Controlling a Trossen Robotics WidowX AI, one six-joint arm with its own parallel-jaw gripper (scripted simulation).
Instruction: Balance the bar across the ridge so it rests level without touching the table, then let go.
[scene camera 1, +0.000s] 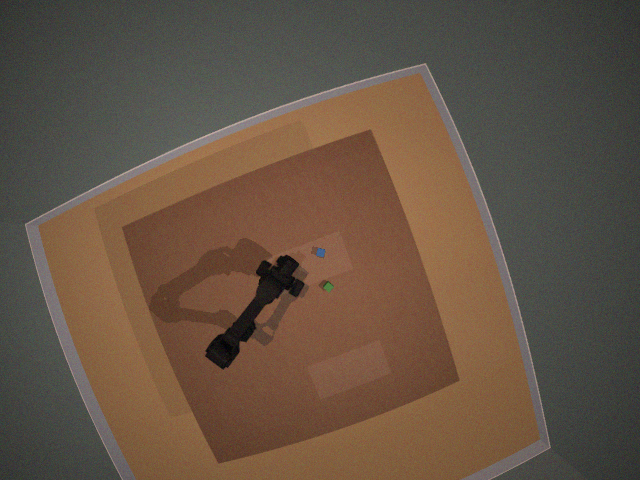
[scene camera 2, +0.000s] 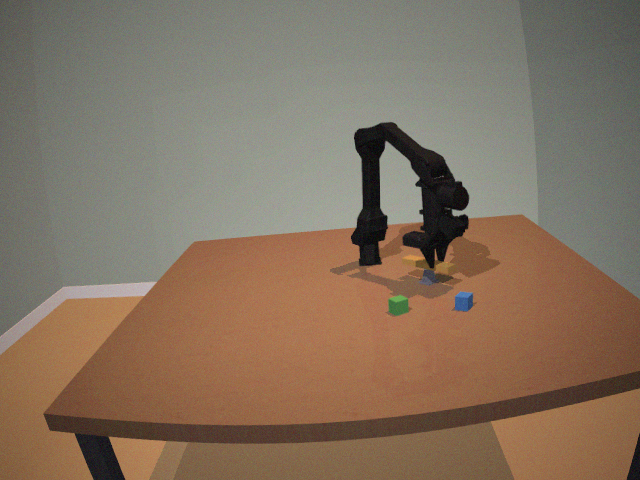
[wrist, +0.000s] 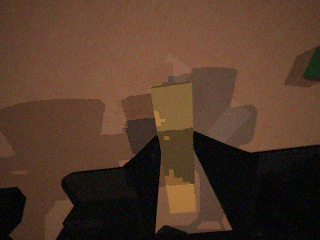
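Yellow bar visible. My gripper visible, in the wrist view too.
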